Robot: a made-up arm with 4 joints.
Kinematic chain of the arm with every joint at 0, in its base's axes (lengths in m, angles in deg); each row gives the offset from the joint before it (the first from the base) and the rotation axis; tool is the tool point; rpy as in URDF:
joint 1: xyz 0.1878 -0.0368 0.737 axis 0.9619 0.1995 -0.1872
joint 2: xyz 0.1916 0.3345 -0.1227 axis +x
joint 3: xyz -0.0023 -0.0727 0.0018 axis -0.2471 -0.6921 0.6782
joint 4: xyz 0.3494 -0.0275 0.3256 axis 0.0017 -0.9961 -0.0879
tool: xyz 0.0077 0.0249 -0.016 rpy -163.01 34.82 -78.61
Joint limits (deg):
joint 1: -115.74..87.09
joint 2: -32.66..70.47
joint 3: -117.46..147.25
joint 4: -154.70..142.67
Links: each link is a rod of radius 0.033 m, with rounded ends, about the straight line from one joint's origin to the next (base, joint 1, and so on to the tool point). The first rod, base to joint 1, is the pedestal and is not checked.
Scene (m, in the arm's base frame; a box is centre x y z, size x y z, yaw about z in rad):
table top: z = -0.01
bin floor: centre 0.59 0.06 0 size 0.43 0.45 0.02 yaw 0.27
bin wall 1: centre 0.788 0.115 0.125 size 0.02 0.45 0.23 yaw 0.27
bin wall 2: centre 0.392 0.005 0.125 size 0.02 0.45 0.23 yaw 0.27
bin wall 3: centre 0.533 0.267 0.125 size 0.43 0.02 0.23 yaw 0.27
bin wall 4: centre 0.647 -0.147 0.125 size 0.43 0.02 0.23 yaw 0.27
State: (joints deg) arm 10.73 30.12 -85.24 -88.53
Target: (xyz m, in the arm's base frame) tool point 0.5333 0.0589 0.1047
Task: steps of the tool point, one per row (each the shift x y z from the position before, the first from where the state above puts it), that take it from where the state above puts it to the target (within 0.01 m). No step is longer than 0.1 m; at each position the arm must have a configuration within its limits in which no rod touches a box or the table.
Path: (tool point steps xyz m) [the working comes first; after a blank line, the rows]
Joints at the target: -12.26 57.22 -97.45 -88.87
Straight joint move there: clear.

1: -0.0207 0.0214 -0.0865
2: -0.0212 0.0127 -0.0808

